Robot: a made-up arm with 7 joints. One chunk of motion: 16 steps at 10 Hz.
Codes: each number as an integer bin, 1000 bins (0 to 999) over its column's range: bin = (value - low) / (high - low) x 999, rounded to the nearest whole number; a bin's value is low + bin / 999 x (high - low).
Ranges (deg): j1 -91.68..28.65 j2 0..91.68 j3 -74.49..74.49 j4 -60.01..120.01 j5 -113..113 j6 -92.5..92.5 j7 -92.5..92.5
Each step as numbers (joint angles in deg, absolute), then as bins.
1 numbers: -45.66 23.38 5.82 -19.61 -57.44 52.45 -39.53
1 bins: 382 255 539 224 246 783 286
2 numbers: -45.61 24.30 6.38 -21.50 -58.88 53.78 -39.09
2 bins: 382 265 542 214 239 790 288
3 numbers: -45.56 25.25 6.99 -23.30 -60.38 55.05 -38.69
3 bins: 383 275 546 204 233 797 291
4 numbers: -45.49 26.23 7.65 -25.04 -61.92 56.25 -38.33
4 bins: 383 286 551 194 226 803 293
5 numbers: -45.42 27.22 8.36 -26.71 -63.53 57.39 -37.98
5 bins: 384 297 556 185 219 809 294
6 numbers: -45.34 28.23 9.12 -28.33 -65.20 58.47 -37.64
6 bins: 385 308 561 176 211 815 296
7 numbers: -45.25 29.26 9.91 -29.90 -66.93 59.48 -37.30
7 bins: 385 319 566 167 204 821 298
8 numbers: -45.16 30.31 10.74 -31.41 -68.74 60.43 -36.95
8 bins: 386 330 572 159 196 826 300
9 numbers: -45.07 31.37 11.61 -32.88 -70.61 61.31 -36.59
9 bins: 387 342 577 151 187 831 302
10 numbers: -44.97 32.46 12.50 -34.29 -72.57 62.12 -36.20
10 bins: 388 354 583 143 179 835 304
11 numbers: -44.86 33.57 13.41 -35.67 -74.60 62.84 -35.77
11 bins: 389 366 589 135 170 839 306
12 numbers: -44.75 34.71 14.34 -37.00 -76.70 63.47 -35.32
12 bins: 390 378 596 128 160 842 309
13 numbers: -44.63 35.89 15.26 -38.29 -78.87 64.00 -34.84
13 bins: 391 391 602 121 151 845 311
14 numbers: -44.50 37.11 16.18 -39.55 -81.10 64.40 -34.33
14 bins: 392 404 608 114 141 847 314
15 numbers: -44.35 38.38 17.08 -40.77 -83.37 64.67 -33.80
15 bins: 393 418 614 107 131 849 317
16 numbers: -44.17 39.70 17.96 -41.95 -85.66 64.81 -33.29
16 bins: 394 433 620 100 121 849 320
